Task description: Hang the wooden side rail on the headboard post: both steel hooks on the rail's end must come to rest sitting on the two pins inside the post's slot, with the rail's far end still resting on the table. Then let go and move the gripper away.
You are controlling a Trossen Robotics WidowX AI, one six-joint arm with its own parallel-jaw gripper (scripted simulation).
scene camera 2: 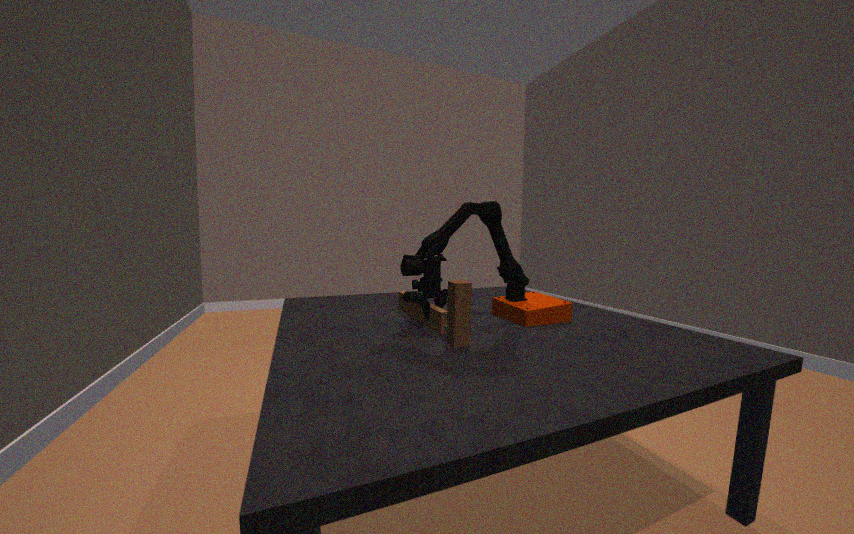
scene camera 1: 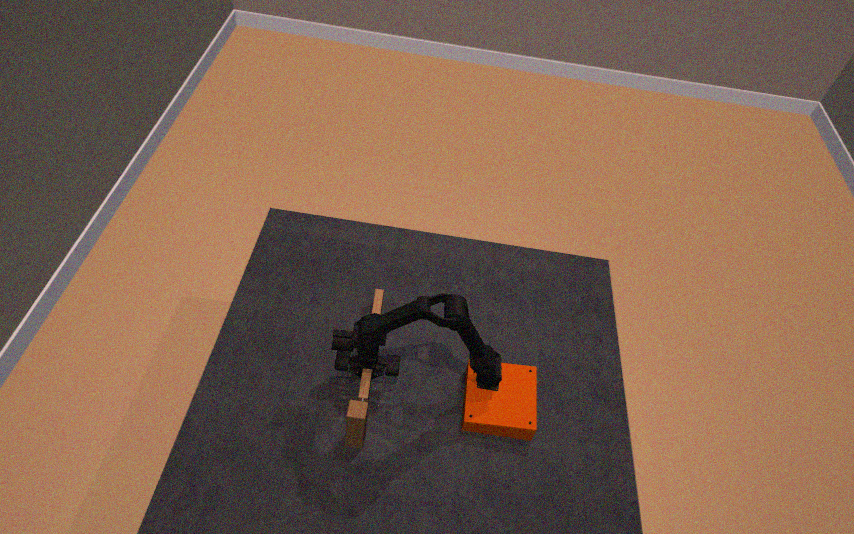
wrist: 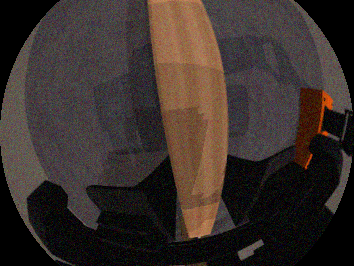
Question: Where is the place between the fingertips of my gripper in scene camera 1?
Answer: At 366, 377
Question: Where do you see a wooden side rail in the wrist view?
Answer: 191, 84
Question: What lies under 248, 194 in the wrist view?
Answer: My gripper.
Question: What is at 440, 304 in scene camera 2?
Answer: My gripper.
